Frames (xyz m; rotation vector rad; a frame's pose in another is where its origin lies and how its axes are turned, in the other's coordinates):
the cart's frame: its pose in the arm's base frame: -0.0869 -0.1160 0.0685 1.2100 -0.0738 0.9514
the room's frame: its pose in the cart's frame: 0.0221 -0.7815 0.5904 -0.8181 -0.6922 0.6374
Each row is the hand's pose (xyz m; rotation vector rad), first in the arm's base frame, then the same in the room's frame.
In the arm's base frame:
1: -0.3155 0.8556 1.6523 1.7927 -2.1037 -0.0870
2: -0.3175 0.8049 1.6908 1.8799 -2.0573 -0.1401
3: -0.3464 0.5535 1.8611 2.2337 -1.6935 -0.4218
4: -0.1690 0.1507 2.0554 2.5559 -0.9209 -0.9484
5: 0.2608 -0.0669 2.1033 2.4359 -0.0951 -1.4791
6: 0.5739 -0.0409 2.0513 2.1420 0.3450 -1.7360
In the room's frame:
1: 2.0774 1.5417 -0.4142 0.1379 -1.3710 -0.5289
2: 2.1085 1.5139 -0.3661 0.1789 -1.4006 -0.5979
3: 2.2419 1.3933 -0.1197 0.3582 -1.4466 -0.9971
4: 2.3848 1.0164 0.1429 0.5662 -1.3978 -1.7225
5: 2.4157 0.5356 0.0955 0.5522 -1.1488 -2.4825
6: 2.3775 0.2898 -0.1033 0.3843 -0.8584 -2.9070

